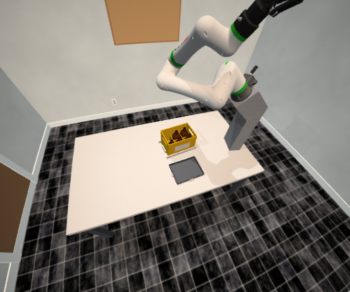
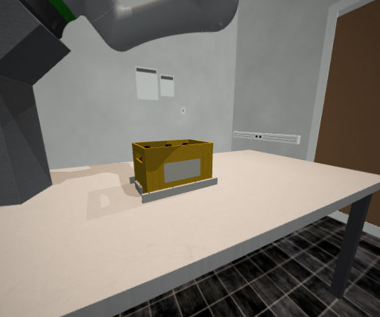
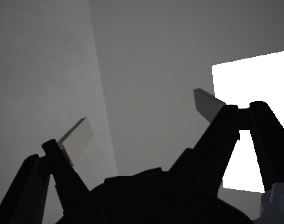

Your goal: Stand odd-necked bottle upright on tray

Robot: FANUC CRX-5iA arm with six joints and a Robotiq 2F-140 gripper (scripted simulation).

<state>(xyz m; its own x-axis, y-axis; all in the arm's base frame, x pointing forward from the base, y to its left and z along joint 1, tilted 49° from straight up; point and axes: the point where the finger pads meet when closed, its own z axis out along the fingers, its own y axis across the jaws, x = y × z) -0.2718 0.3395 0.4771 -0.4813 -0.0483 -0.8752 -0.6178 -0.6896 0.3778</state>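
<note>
Right now my hand is 130 mm short of the crate, 350 mm to the left of it and 1100 mm above it. The rest, counted from my hand: brown bottle (140 mm ahead, 310 mm to the right, 1100 mm below); dark grey tray (250 mm ahead, 100 mm to the right, 1170 mm below).
</note>
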